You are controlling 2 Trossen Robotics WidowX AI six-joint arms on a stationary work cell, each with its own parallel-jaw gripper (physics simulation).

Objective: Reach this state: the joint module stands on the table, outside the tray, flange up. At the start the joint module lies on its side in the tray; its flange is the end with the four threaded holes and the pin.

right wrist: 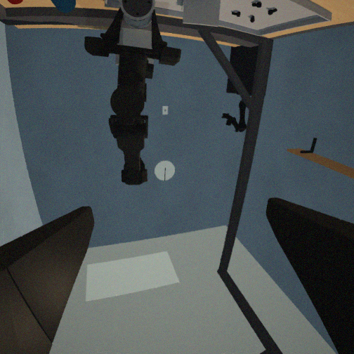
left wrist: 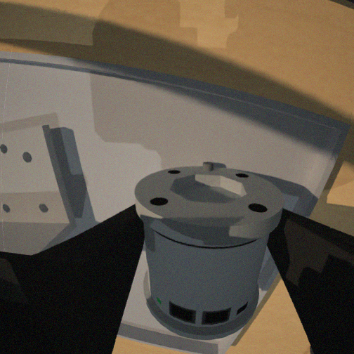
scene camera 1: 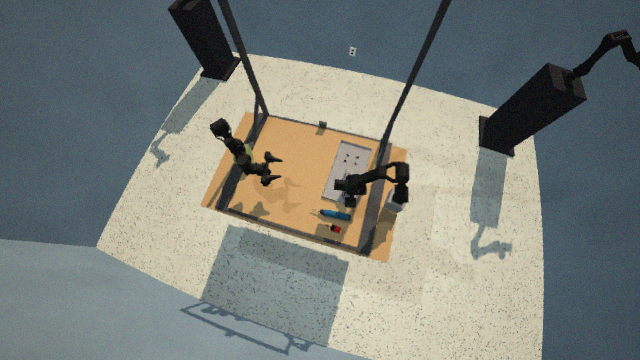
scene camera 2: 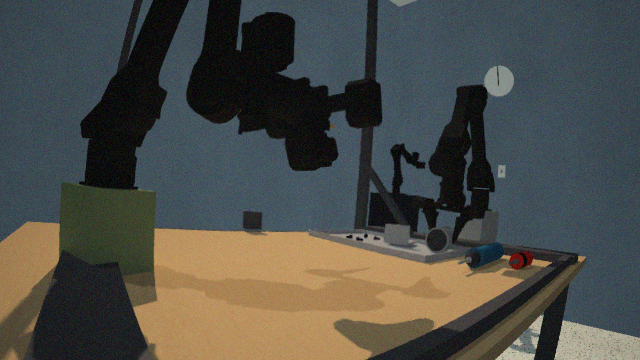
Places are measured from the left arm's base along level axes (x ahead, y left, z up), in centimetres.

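Where they show: left gripper, fingertip midpoint: [scene camera 2: 442, 241]; right gripper, fingertip midpoint: [scene camera 1: 282, 168] [scene camera 2: 349, 120]; left arm's base, link origin: [scene camera 1: 398, 198]; right arm's base, link origin: [scene camera 2: 108, 187].
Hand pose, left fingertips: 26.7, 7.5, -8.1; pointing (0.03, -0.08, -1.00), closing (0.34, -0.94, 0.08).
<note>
Things, the pixels of their top centre, and the offset from my left fingertips, as dx, dy, dz. "*": a spot on its surface instead. Level surfaces: height alone.
- joint module, top centre: [scene camera 2: 442, 226] +1.1, +0.5, +3.9
- grey tray, surface spot: [scene camera 2: 426, 259] * +14.4, +8.3, -2.2
- blue screwdriver, surface spot: [scene camera 2: 484, 255] * +7.8, +18.5, -0.1
- red tool, top centre: [scene camera 2: 519, 252] [scene camera 1: 332, 227] +0.5, +22.8, +0.5
- table, surface height: dz -2.9
The joint module [scene camera 2: 439, 240] [left wrist: 205, 275] [right wrist: 137, 9], a grey cylinder, lies on its side in the grey tray [scene camera 1: 330, 187] [scene camera 2: 426, 259] [left wrist: 125, 95]. Its flange, with four holes and a pin, shows in the left wrist view; its dark round other end faces scene camera 2. My left gripper [scene camera 1: 345, 193] [scene camera 2: 442, 236] [left wrist: 203, 211] is shut on the module, one finger against each side just below the flange. The arm hides the module in scene camera 1. My right gripper [scene camera 1: 281, 168] [scene camera 2: 345, 129] [right wrist: 181, 210] is open and empty, high above the table, well away from the tray.
A light bracket [scene camera 2: 397, 234] [left wrist: 25, 175] with holes stands in the tray beside the module, near several dark screws [scene camera 1: 351, 159] [scene camera 2: 359, 238]. A blue screwdriver [scene camera 1: 335, 215] [scene camera 2: 484, 255] and a red tool [scene camera 1: 335, 229] [scene camera 2: 521, 259] lie on the table [scene camera 1: 300, 135] outside the tray.
</note>
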